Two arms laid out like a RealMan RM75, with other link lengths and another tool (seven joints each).
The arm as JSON. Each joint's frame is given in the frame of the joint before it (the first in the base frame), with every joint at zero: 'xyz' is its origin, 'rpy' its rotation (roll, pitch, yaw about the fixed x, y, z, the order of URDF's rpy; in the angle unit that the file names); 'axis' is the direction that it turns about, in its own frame. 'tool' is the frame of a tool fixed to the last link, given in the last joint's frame.
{
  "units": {
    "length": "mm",
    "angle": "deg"
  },
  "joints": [
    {
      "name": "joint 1",
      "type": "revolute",
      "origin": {
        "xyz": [
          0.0,
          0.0,
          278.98
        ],
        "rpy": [
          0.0,
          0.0,
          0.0
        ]
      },
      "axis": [
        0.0,
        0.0,
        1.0
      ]
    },
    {
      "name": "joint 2",
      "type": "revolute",
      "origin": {
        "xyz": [
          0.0,
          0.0,
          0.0
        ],
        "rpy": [
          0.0,
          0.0,
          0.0
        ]
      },
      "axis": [
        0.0,
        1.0,
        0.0
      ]
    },
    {
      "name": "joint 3",
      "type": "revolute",
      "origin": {
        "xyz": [
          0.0,
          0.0,
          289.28
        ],
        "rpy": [
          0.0,
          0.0,
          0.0
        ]
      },
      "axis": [
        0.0,
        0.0,
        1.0
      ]
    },
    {
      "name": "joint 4",
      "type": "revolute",
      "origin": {
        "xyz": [
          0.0,
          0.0,
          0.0
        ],
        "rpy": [
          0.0,
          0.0,
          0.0
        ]
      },
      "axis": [
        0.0,
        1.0,
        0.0
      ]
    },
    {
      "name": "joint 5",
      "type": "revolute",
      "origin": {
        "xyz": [
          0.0,
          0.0,
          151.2
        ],
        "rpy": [
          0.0,
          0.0,
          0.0
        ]
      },
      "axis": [
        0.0,
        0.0,
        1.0
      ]
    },
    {
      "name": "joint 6",
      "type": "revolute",
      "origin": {
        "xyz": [
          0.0,
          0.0,
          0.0
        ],
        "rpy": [
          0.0,
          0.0,
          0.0
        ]
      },
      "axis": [
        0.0,
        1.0,
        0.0
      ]
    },
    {
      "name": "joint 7",
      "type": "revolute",
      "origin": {
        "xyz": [
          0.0,
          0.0,
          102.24
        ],
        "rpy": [
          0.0,
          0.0,
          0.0
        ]
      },
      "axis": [
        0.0,
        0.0,
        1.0
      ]
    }
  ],
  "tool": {
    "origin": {
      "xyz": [
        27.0,
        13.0,
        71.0
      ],
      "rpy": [
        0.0,
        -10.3,
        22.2
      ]
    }
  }
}
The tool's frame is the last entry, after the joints.
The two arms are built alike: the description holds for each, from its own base.
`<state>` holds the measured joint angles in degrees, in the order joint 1, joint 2, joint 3, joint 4, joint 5, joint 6, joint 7, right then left.
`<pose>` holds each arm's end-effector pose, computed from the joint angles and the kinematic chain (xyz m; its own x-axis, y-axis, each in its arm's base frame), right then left.
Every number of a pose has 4 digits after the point.
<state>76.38 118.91 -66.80 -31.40 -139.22 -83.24 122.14 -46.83 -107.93 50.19 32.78 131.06 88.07 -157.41</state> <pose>0.0897 0.3627 -0.0553 0.8135 -0.5774 0.0697 -0.5658 -0.8134 -0.1347 -0.2218 0.3885 0.0312 0.4355 0.8964 -0.0827 0.8964 -0.4402 -0.0511</pose>
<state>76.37 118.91 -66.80 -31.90 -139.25 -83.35 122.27 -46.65 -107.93 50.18 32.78 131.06 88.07 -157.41</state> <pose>0.0885 0.3634 -0.0548 0.8161 -0.5741 0.0664 -0.5626 -0.8154 -0.1364 -0.2231 0.3878 0.0313 0.4326 0.8978 -0.0826 0.8978 -0.4373 -0.0510</pose>
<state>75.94 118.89 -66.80 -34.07 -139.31 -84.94 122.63 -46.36 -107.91 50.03 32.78 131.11 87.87 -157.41</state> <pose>0.0866 0.3627 -0.0516 0.8221 -0.5654 0.0671 -0.5545 -0.8217 -0.1316 -0.2253 0.3875 0.0318 0.4272 0.9008 -0.0783 0.9005 -0.4317 -0.0535</pose>
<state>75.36 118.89 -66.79 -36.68 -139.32 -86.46 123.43 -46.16 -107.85 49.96 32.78 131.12 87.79 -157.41</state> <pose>0.0842 0.3623 -0.0481 0.8261 -0.5602 0.0613 -0.5498 -0.8250 -0.1306 -0.2269 0.3872 0.0324 0.4236 0.9027 -0.0759 0.9021 -0.4280 -0.0552</pose>
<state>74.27 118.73 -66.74 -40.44 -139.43 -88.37 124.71 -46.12 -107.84 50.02 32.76 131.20 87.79 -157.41</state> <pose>0.0828 0.3628 -0.0421 0.8288 -0.5574 0.0491 -0.5472 -0.8257 -0.1371 -0.2275 0.3869 0.0323 0.4228 0.9029 -0.0779 0.9023 -0.4274 -0.0565</pose>
